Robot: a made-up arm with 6 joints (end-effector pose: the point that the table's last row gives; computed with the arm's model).
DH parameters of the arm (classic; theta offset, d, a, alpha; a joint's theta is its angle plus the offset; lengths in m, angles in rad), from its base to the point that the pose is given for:
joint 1: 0 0.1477 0 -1.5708
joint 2: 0.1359 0 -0.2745 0
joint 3: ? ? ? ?
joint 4: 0 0.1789 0 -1.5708
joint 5: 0 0 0.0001 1.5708
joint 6: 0 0.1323 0 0
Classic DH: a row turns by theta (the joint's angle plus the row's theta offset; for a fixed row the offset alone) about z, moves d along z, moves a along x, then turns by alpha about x.
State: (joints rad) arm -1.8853 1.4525 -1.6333 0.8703 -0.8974 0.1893
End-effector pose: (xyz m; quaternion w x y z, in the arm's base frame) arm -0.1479 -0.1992 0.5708 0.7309 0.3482 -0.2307 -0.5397
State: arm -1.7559 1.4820 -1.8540 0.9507 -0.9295 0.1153
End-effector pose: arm -0.1234 -0.1906 0.6056 0.7789 0.2965 -0.2660 -0.4844
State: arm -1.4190 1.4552 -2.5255 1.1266 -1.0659 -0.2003
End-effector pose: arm -0.0968 -0.0585 0.6709 0.8380 0.1400 -0.4282 -0.3078
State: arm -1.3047 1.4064 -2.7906 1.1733 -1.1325 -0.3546
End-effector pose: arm -0.1187 0.0156 0.6622 0.8222 0.0963 -0.5120 -0.2291
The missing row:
joint 3: 1.3477 0 -0.0157 1.5708
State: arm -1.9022 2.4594 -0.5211 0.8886 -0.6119 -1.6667
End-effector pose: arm -0.1261 -0.1852 -0.0033 0.2128 -0.4897 -0.8388 0.1063
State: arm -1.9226 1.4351 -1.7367 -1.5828 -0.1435 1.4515
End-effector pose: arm -0.0791 -0.2702 0.5540 0.4625 0.3972 0.3943 -0.6877
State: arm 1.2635 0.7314 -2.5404 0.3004 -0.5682 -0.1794
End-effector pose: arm -0.0857 -0.3396 0.6055 0.6872 0.2958 -0.3088 0.5873
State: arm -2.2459 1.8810 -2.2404 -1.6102 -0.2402 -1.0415
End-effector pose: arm -0.2189 -0.3236 0.5412 0.6037 0.2066 -0.5018 0.5840
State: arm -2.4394 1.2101 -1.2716 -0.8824 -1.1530 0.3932
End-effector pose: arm -0.0582 -0.1715 0.5412 0.3647 0.0568 0.4238 -0.8271
